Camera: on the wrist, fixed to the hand. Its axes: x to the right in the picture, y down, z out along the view.
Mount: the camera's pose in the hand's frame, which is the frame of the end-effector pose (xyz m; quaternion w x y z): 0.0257 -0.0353 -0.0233 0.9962 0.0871 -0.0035 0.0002
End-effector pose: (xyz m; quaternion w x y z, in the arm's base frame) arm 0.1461 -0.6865 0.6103 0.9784 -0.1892 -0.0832 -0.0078
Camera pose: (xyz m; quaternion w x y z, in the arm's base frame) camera 0.1735 -0.7275 0.6063 0.9908 -0.1033 -0.0869 0.0003
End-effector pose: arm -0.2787 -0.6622 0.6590 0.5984 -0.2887 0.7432 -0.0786
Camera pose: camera -0.2917 -0.7100 0.6600 0.6239 -0.2356 0.7315 -0.1419
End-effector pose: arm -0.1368 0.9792 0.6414 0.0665 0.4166 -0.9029 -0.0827
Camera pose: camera -0.1228 0.9348 0.6583 0.0268 0.4203 -0.9070 -0.0052
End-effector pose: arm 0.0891 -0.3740 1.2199 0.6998 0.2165 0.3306 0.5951
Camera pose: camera 0.0985 -0.3580 1.1740 0.6793 0.2788 0.3787 0.5634
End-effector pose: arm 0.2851 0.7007 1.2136 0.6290 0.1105 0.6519 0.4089
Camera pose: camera 0.2722 0.6858 1.1682 0.6192 0.1664 0.6828 0.3503
